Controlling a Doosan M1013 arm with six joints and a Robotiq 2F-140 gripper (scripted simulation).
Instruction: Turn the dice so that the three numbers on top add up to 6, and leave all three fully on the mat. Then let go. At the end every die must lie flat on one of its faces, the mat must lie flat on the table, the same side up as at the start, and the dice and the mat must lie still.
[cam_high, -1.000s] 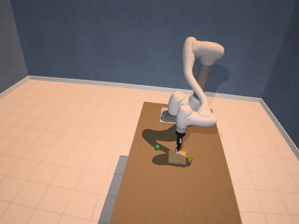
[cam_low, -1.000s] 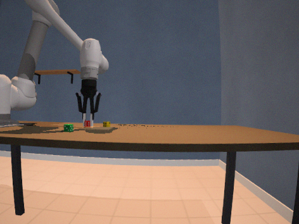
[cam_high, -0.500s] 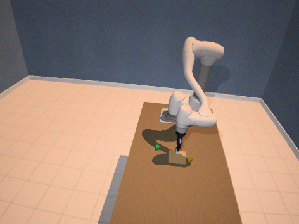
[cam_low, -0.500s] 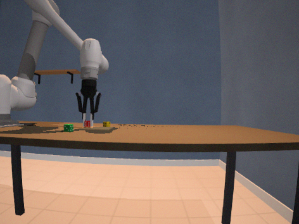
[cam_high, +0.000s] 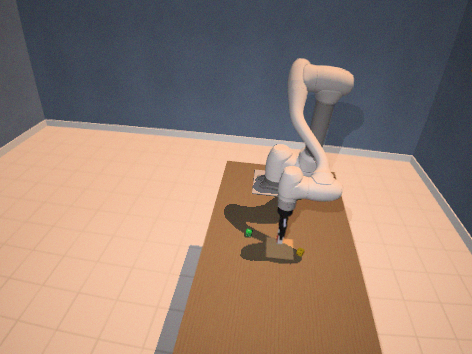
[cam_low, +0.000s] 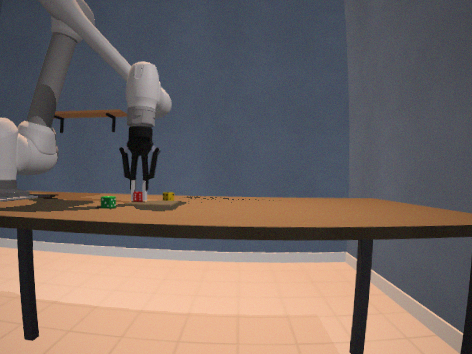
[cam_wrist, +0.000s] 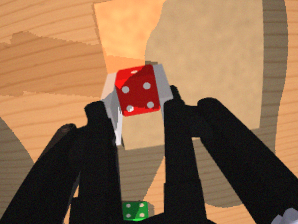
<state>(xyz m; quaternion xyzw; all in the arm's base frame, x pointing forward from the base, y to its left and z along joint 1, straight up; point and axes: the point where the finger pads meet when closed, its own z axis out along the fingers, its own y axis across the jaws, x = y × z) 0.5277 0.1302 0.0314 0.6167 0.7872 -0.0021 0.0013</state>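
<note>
The red die lies 2 cm below my hand. Round my hand: yellow die: 5 cm ahead, 12 cm to the left, 2 cm below; tan mat: 5 cm ahead, 1 cm to the left, 4 cm below; green die: 17 cm to the right, 2 cm below.
</note>
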